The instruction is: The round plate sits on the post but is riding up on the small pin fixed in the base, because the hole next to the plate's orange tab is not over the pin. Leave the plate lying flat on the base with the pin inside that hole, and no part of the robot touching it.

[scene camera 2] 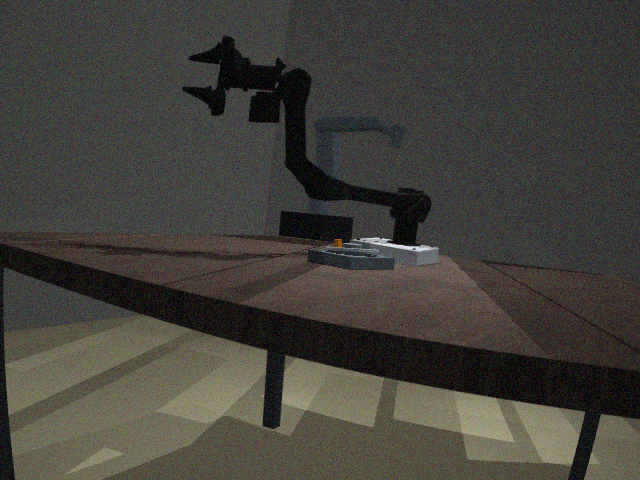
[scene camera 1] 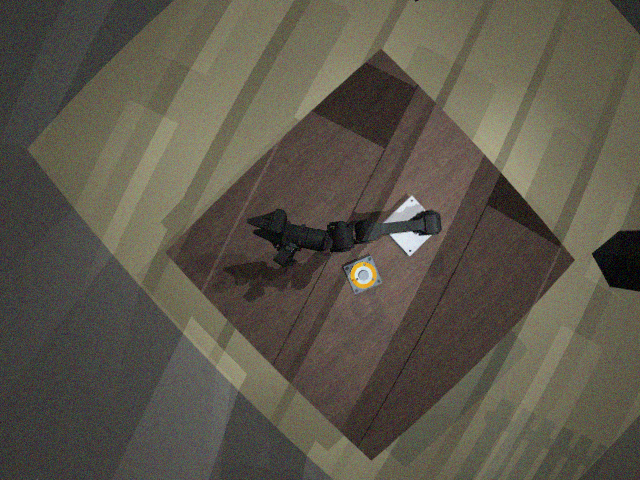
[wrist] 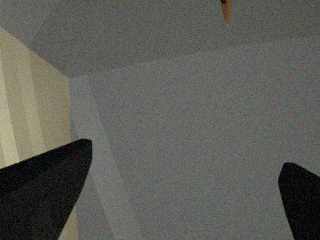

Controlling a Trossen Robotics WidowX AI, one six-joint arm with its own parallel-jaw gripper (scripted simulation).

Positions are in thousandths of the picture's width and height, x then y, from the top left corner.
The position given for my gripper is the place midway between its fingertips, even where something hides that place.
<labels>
My gripper shows in scene camera 2 (290, 153), in scene camera 1 (391, 472) and in the wrist view (589, 677).
</labels>
